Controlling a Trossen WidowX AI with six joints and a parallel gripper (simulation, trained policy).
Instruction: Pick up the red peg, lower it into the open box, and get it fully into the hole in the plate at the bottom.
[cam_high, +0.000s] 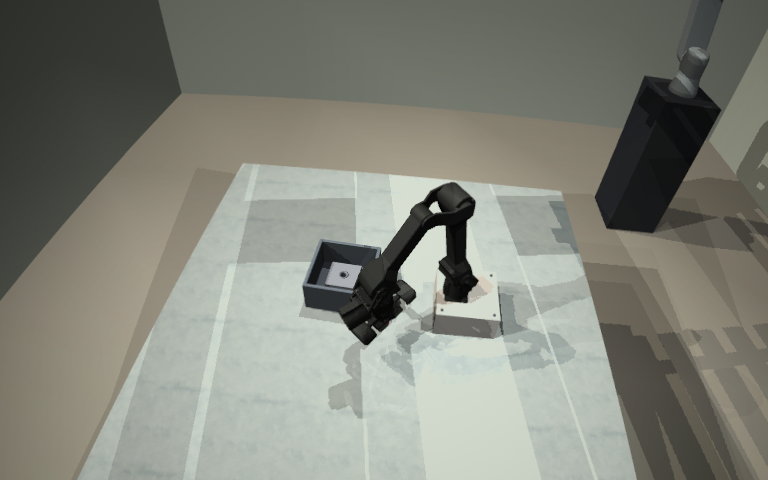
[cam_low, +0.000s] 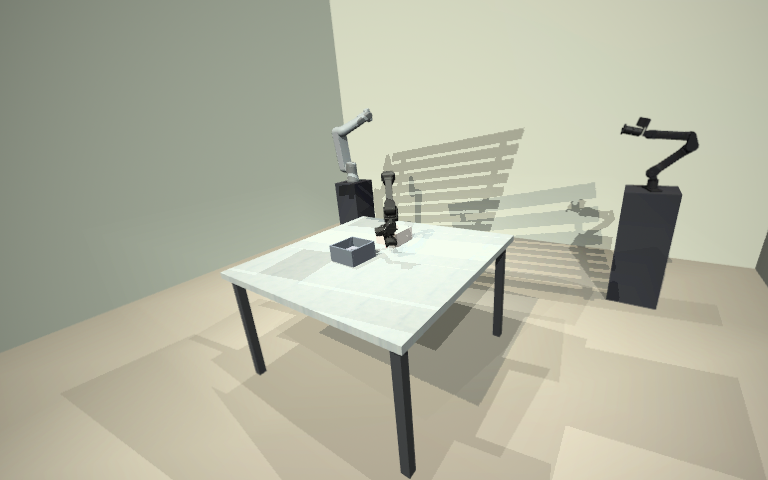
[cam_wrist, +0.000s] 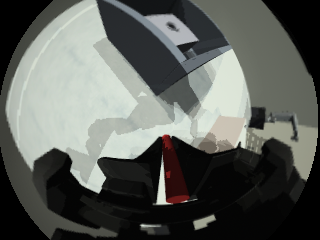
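The light plate is 15 cm to the right of my gripper tip, 14 cm ahead of it and 1 cm below it. From my gripper tip the other things lie so: grey box (15 cm to the right, 14 cm ahead, 3 cm below); red peg (3 cm above, 1 cm to the left).
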